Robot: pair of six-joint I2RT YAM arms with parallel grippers.
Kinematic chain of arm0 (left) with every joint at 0, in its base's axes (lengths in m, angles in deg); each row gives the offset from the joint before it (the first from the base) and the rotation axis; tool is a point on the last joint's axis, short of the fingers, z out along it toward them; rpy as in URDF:
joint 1: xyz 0 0 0.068 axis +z
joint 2: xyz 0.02 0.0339 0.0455 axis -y
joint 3: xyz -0.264 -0.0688 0 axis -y
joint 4: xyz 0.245 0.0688 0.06 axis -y
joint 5: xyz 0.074 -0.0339 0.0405 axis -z
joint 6: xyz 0.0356 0 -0.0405 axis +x
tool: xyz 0 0 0 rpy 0 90 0
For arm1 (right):
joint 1: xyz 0 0 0.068 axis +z
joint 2: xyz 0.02 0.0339 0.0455 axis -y
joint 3: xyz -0.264 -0.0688 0 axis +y
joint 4: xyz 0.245 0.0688 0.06 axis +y
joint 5: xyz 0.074 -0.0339 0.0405 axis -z
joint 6: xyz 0.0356 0 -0.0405 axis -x
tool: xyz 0 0 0 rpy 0 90 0
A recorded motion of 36 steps. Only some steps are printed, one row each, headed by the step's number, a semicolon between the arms.
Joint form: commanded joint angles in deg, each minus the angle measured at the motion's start. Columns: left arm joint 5, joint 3, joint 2, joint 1, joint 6, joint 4; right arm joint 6, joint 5, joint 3, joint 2, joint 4, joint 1.
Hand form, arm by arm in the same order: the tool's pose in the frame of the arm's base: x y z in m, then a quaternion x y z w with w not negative. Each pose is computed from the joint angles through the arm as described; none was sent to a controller.
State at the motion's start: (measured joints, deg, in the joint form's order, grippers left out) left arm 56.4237 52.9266 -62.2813 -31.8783 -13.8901 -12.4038; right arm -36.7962 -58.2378 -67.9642 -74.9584 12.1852 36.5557
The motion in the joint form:
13: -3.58 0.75 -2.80 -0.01 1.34 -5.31; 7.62 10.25 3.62 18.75 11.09 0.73
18: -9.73 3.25 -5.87 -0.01 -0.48 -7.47; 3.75 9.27 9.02 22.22 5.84 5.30
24: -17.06 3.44 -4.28 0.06 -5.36 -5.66; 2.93 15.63 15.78 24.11 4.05 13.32
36: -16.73 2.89 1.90 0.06 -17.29 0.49; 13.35 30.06 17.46 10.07 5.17 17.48
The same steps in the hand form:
13: 0.1924 -0.1531 0.3168 0.35192 0.72326 -0.52673 0.27496; 0.1444 0.1432 0.4014 -0.29783 0.70618 0.57440 0.28751
18: 0.2049 -0.1580 0.3145 0.31253 0.76373 -0.49378 0.27426; 0.1255 0.1485 0.3898 -0.31480 0.68420 0.60431 0.25996
24: 0.2058 -0.1542 0.3233 0.26024 0.78441 -0.46910 0.31133; 0.1064 0.1636 0.3582 -0.32213 0.70061 0.59348 0.23057
36: 0.1883 -0.1436 0.3546 0.20738 0.75241 -0.52604 0.33787; 0.1331 0.2121 0.2944 -0.33779 0.78597 0.46133 0.23520

